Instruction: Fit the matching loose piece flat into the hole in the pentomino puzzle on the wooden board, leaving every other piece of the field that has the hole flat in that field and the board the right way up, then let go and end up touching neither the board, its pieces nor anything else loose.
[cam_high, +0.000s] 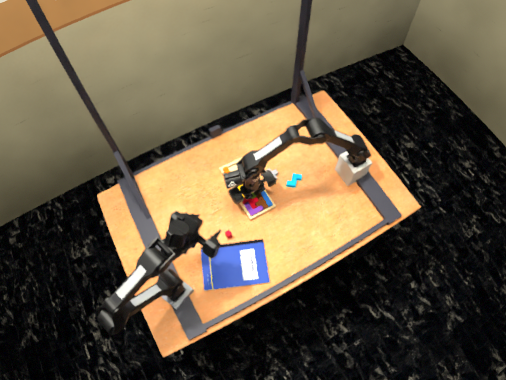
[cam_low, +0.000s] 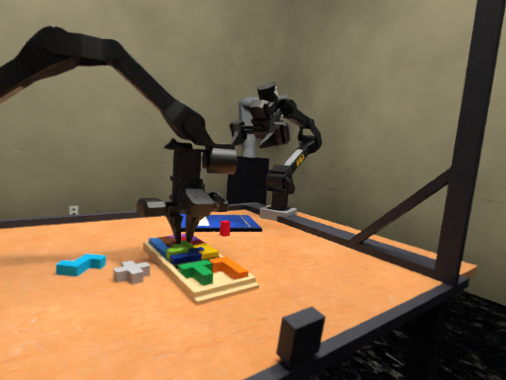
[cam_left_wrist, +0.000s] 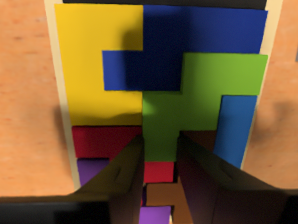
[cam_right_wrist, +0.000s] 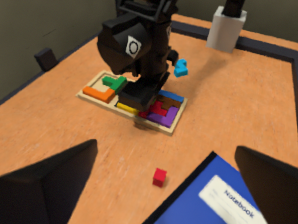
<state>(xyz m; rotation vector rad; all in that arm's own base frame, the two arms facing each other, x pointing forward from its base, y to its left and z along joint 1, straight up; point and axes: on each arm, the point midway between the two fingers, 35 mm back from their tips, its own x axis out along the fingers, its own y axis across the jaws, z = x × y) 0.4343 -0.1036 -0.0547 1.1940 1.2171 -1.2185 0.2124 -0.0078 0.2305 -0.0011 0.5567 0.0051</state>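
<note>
Right now my left hand is 4 cm above the lime green piece, 2 cm to the right of it and 2 cm past it. The rest, counted from my left hand: grey cross piece (13 cm to the left, 5 cm below, 4 cm behind); red block (17 cm to the right, 8 cm ahead, 4 cm below); cyan piece (19 cm to the left, 5 cm below, 4 cm ahead).
</note>
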